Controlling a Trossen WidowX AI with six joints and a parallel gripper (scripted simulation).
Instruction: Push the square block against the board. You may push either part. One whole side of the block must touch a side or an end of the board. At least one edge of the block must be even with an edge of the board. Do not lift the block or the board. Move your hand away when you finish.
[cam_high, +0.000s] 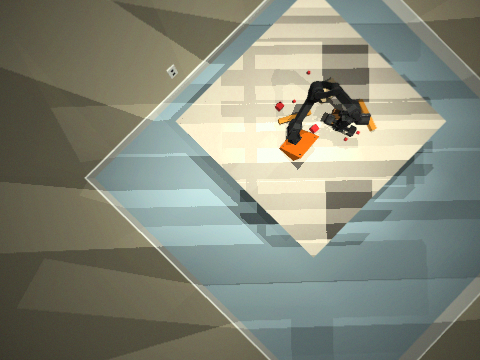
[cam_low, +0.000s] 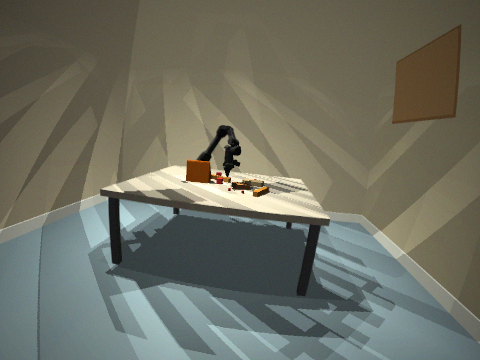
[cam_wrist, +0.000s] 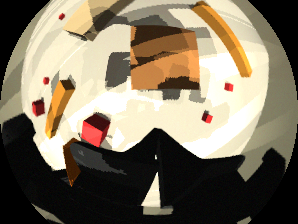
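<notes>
Right now my gripper tip is 190 mm to the right of the pale tan slab, 190 mm short of it and 50 mm above it. The rest, counted from my gripper tip: orange square block: 100 mm ahead, 50 mm below, 10 mm to the left.
</notes>
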